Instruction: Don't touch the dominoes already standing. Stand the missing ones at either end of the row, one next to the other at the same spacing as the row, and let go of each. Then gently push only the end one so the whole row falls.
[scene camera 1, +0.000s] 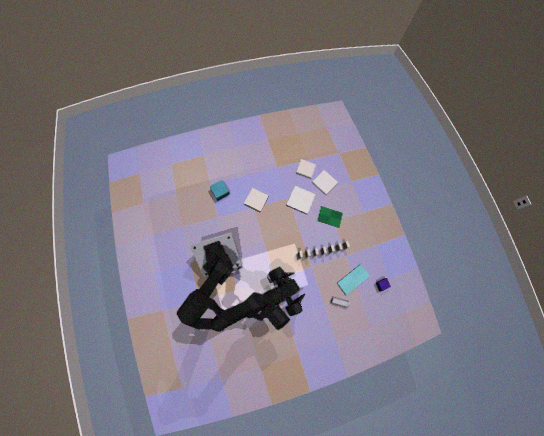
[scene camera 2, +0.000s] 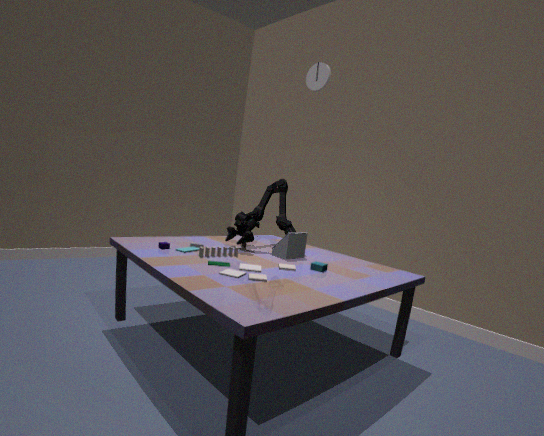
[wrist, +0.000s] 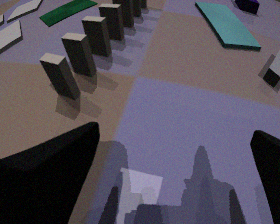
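With nothing in its grasp, my gripper (scene camera 1: 299, 283) is open, and I see it in the wrist view (wrist: 180, 135) as well. There is a domino (wrist: 56, 67). I also see a teal plate (wrist: 232, 33).
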